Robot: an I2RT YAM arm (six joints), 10 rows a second.
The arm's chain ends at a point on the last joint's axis. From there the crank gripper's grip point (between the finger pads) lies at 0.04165 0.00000 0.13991 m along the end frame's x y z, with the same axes.
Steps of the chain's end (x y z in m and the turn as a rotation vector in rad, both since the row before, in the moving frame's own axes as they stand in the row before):
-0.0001, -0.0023, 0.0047, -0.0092, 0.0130, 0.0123
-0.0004, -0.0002, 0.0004, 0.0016, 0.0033, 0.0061
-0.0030, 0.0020, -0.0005, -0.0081, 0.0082, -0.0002
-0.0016, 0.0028, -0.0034, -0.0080, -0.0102, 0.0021
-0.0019, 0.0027, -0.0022, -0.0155, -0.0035, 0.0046
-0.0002, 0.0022, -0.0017, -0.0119, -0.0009, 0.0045
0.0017, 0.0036, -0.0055, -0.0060, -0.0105, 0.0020
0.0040, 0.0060, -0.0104, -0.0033, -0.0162, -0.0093
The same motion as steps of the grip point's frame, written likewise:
0.0017, -0.0005, 0.0041, -0.0092, 0.0130, 0.0123
0.0001, -0.0002, 0.0003, 0.0016, 0.0033, 0.0061
-0.0019, 0.0031, -0.0009, -0.0081, 0.0082, -0.0002
-0.0030, 0.0040, -0.0030, -0.0080, -0.0102, 0.0021
-0.0024, 0.0051, -0.0021, -0.0155, -0.0035, 0.0046
-0.0003, 0.0041, -0.0017, -0.0119, -0.0009, 0.0045
0.0002, 0.0045, -0.0051, -0.0060, -0.0105, 0.0020
0.0017, 0.0061, -0.0097, -0.0033, -0.0162, -0.0093

